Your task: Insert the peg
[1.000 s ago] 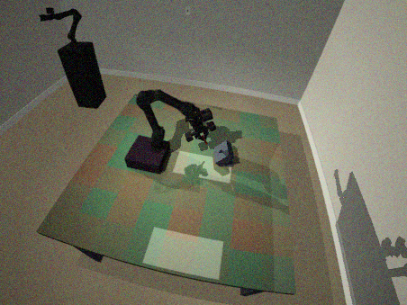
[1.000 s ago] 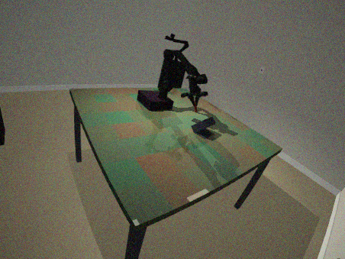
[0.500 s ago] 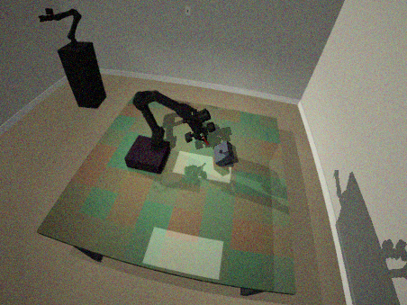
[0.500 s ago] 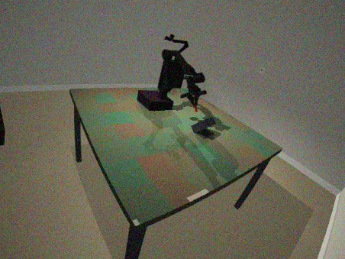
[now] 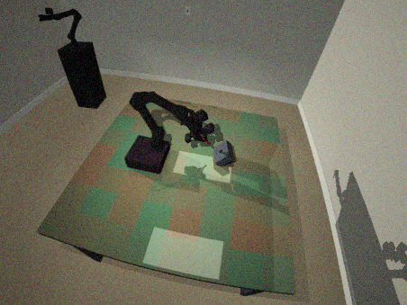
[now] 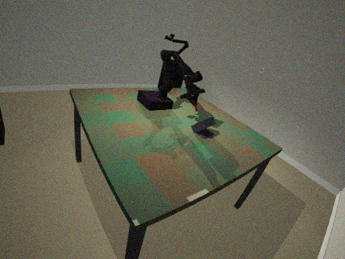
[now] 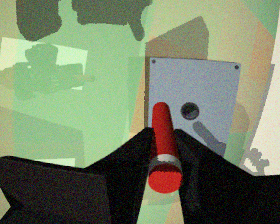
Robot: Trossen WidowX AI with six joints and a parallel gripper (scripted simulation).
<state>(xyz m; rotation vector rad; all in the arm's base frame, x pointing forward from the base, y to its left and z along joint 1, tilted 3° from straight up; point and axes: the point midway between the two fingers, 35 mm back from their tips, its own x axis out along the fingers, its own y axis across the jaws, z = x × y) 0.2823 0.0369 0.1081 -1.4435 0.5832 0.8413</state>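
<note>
The grey-blue sloped panel lies 120 mm ahead of my gripper tip, 90 mm below it and 10 mm to the right of it. The rest, counted from my gripper tip: red round peg: 10 mm behind, 10 mm above.
</note>
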